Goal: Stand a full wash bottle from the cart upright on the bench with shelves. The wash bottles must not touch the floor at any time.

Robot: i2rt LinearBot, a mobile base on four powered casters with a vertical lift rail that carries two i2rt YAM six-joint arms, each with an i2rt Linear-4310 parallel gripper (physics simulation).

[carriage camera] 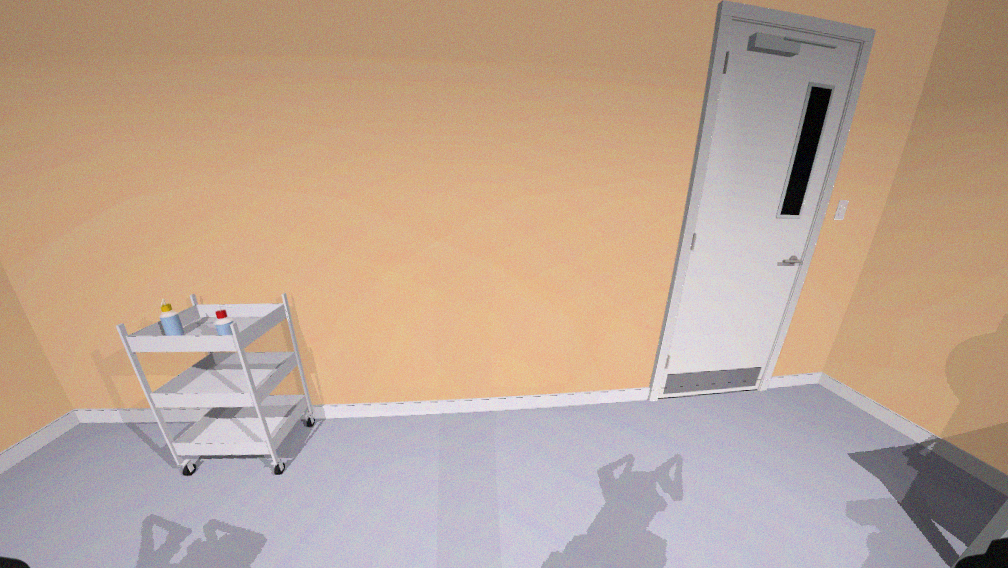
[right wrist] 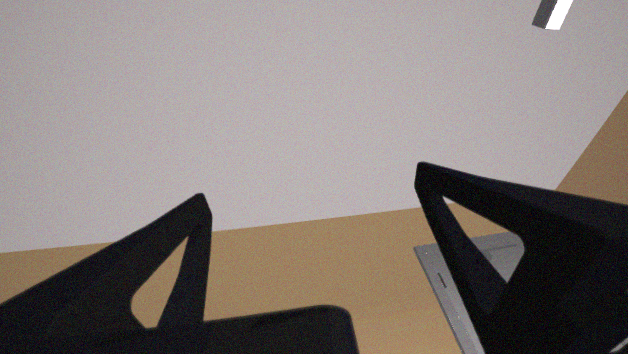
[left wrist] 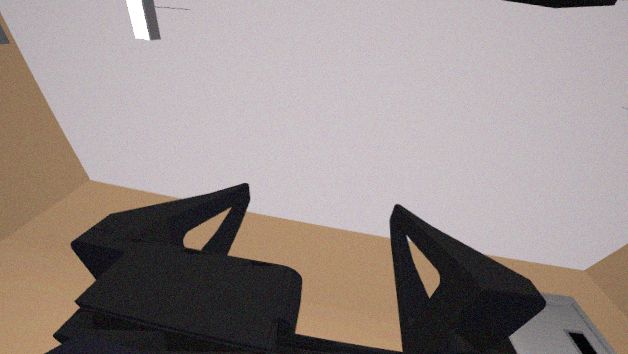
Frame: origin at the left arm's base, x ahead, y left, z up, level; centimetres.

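Where they show: left gripper, fingertip midpoint: (left wrist: 319, 201); right gripper, fingertip midpoint: (right wrist: 313, 189).
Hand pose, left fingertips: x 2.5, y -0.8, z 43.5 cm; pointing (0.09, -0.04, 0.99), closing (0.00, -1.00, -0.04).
Things, the pixels of their top centre, and the offset from my left fingertips. Level surfaces: height alone.
- wash bottle with a yellow cap, top centre: (carriage camera: 162, 299) dx +98.0, dy +104.2, dz -45.5 cm
- wash bottle with a red cap, top centre: (carriage camera: 221, 303) dx +94.4, dy +74.4, dz -45.5 cm
- floor, surface height: dz -129.2 cm
A white three-tier cart (carriage camera: 182, 343) stands near the wall at the left of the carriage view. On its top tier a wash bottle with a yellow cap (carriage camera: 171, 323) and a wash bottle with a red cap (carriage camera: 223, 324) stand upright. Both show blue in their lower part; the front rim hides the base of the red-capped one. The bench with shelves does not show in the carriage view. My left gripper (left wrist: 319, 201) is open and empty, pointing up toward the ceiling, far from the cart. My right gripper (right wrist: 313, 189) is open and empty, also pointing up.
A closed white door (carriage camera: 754, 190) is in the wall at the right of the carriage view, with a light switch (carriage camera: 840, 210) beside it. A white baseboard (carriage camera: 486, 404) runs along the wall. Shadows of my arms lie on the floor (carriage camera: 395, 479). A ceiling lamp (left wrist: 142, 20) (right wrist: 552, 14) hangs overhead.
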